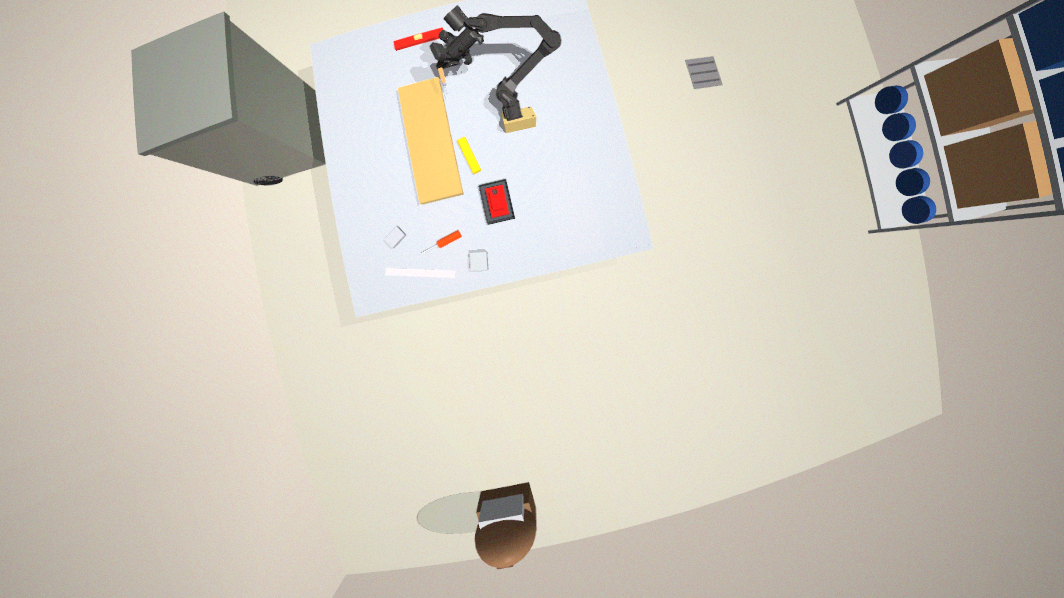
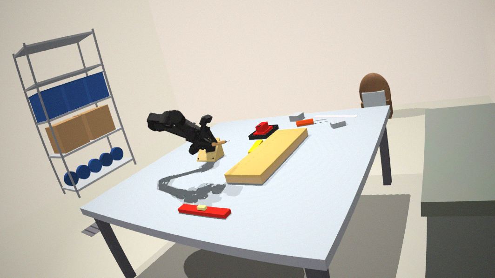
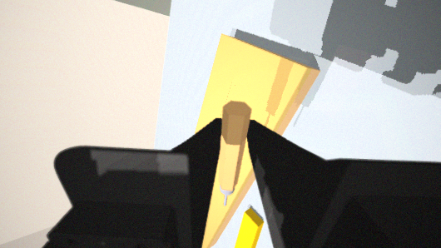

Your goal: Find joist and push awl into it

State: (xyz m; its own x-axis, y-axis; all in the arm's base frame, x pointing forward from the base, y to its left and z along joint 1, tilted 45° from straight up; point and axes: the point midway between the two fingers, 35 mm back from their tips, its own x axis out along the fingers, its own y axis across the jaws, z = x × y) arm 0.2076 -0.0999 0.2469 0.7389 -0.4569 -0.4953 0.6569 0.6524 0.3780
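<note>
The awl is 6 cm to the left of my gripper tip and 1 cm below it. Round my gripper tip: red stud finder (6 cm behind, 53 cm to the left, 11 cm below); then yellow block (32 cm to the left, 15 cm below); then red level (6 cm ahead, 28 cm to the right, 15 cm below).
</note>
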